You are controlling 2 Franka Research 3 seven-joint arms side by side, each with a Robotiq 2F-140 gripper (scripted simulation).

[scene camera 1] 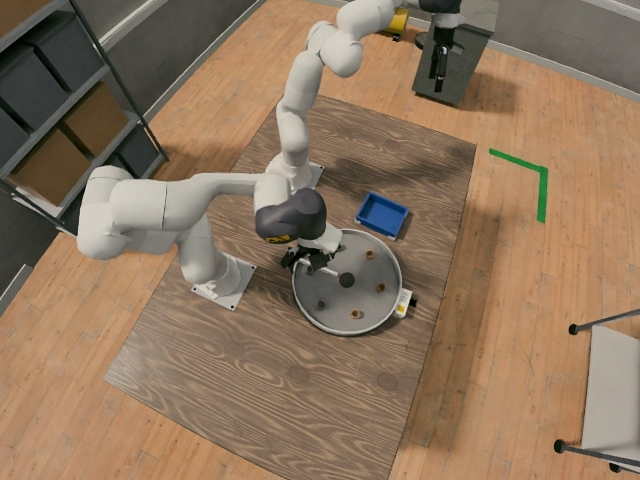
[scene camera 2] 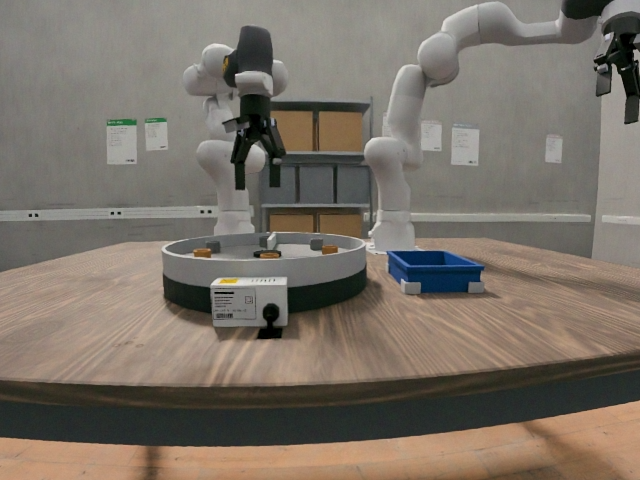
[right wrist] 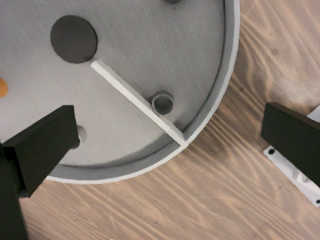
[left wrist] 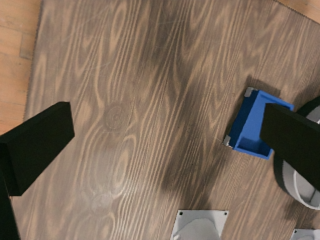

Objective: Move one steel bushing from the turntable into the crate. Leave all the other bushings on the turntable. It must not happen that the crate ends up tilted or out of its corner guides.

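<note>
Scene camera 2 shows a blue crate point(scene camera 2: 433, 279), the left gripper point(scene camera 2: 617, 109) and the right gripper point(scene camera 2: 256, 188). Scene camera 1 shows the left gripper point(scene camera 1: 434, 84) and the blue crate point(scene camera 1: 377, 209). In the left wrist view: the blue crate point(left wrist: 244, 134), with the left gripper point(left wrist: 168, 119). The right wrist view shows the right gripper point(right wrist: 170, 120); the blue crate is out of frame in the right wrist view.
</note>
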